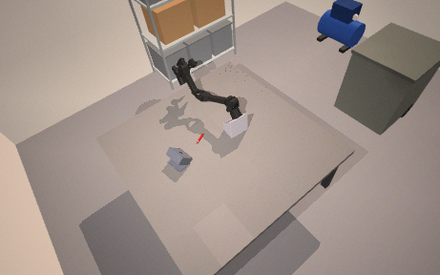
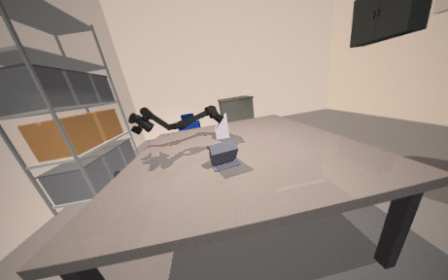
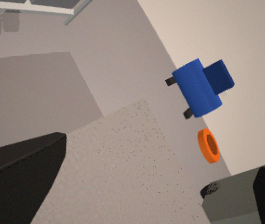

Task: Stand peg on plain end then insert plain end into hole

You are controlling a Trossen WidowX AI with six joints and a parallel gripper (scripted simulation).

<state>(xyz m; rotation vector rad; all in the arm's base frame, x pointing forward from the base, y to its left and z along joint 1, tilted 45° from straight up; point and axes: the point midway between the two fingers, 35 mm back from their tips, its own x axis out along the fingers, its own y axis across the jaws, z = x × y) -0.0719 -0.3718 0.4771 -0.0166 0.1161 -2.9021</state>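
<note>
Now: the red peg 38 cm ahead of my gripper tip, 48 cm to the left of it and 19 cm below it. Round my gripper tip: grey sloped panel (58 cm ahead, 52 cm to the left, 14 cm below).
</note>
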